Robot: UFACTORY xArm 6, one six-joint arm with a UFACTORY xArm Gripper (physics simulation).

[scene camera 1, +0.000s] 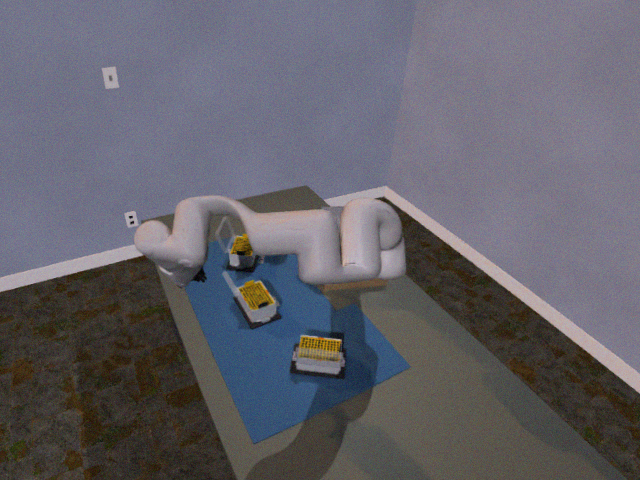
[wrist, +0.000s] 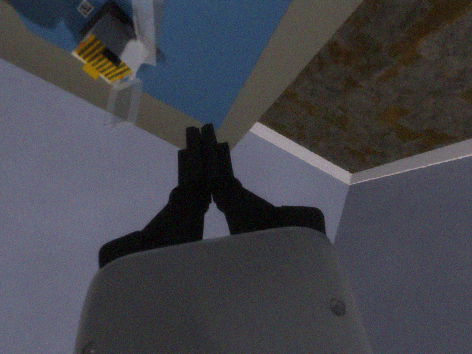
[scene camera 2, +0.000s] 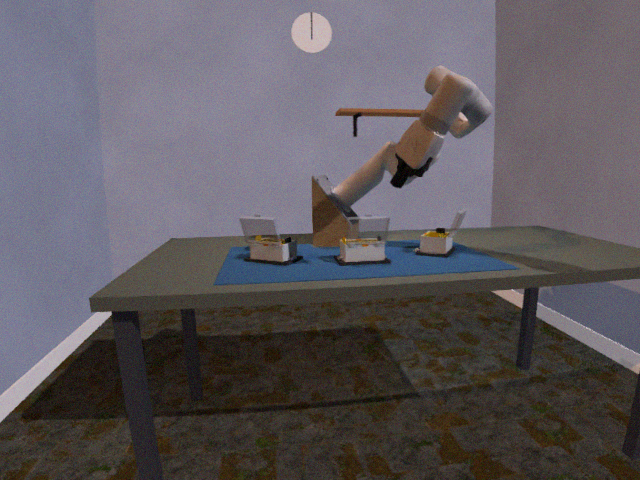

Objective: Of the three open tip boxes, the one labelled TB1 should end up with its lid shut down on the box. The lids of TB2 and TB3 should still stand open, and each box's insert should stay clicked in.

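TB1, the middle box, stands on the mat with its clear lid open and its yellow insert seated; its label is too small to read. The far box has its lid open. The near box has its lid open. I cannot tell which of these two is TB2 or TB3. My gripper is shut and empty, high above the boxes, touching none.
The boxes stand on a blue mat on a grey-green table. The arm's wooden base block stands behind the mat. A wall shelf hangs behind the arm. A pale clear panel shows beside the far box in the wrist view.
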